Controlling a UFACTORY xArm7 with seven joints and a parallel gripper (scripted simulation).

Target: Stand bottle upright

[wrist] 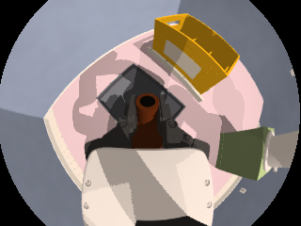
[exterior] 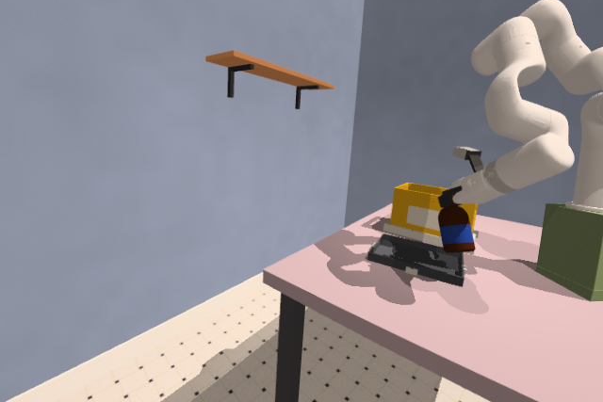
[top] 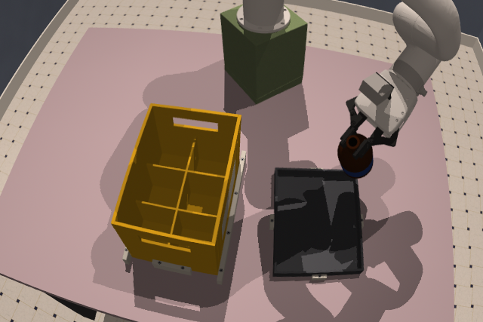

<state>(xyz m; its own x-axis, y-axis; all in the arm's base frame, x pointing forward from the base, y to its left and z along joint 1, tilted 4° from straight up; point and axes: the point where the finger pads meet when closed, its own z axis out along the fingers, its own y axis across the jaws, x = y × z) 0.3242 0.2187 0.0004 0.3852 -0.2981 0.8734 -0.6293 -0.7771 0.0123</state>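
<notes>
The brown bottle is 20 mm behind my hand, 10 mm to the left of it and 50 mm below it. Also, from my hand: dark tray (70 mm ahead, 30 mm to the right, 200 mm below); yellow crate (90 mm ahead, 310 mm to the right, 120 mm below).
</notes>
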